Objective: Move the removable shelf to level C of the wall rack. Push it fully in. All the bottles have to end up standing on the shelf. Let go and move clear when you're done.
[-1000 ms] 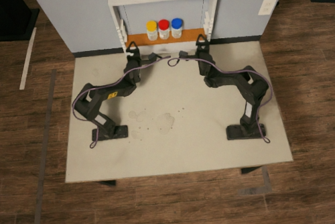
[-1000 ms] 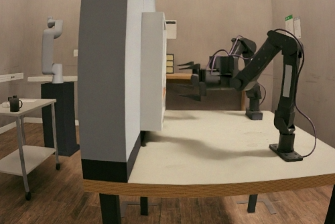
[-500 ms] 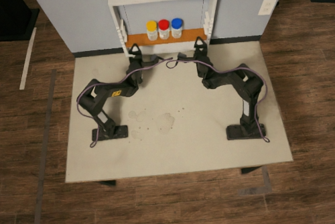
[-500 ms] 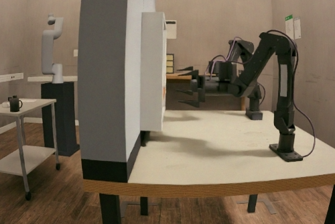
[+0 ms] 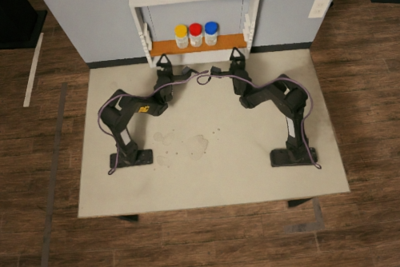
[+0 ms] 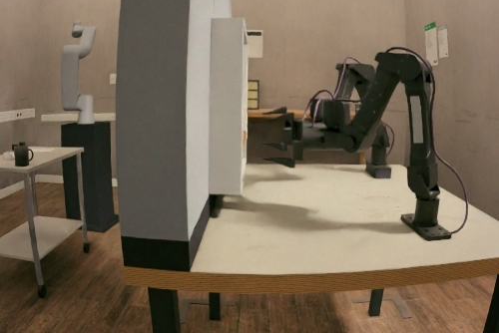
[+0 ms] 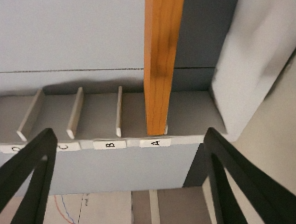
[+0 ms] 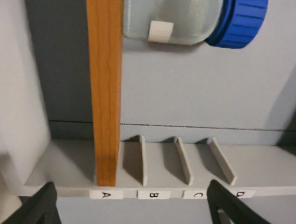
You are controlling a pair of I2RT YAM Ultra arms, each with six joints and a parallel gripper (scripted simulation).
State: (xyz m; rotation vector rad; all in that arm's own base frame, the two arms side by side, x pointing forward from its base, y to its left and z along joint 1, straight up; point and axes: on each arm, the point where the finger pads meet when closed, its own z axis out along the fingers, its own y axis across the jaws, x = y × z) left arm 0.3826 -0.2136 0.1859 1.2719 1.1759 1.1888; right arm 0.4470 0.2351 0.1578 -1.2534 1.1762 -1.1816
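The yellow-capped bottle lies 11 cm ahead of my left hand, 8 cm to the right of it and 3 cm above it. The rest, counted from my left hand: wall rack 15 cm to the right, 11 cm ahead, 9 cm above; then removable shelf 15 cm to the right, 11 cm ahead, 2 cm below; then red-capped bottle 14 cm to the right, 12 cm ahead, 3 cm above.
Right now my right hand is 9 cm short of the blue-capped bottle, 11 cm to the right of it and 3 cm below it. Also, from my right hand: wall rack 8 cm ahead, 17 cm to the left, 9 cm above; then removable shelf 8 cm ahead, 17 cm to the left, 2 cm below; then red-capped bottle 9 cm ahead, 18 cm to the left, 3 cm above.
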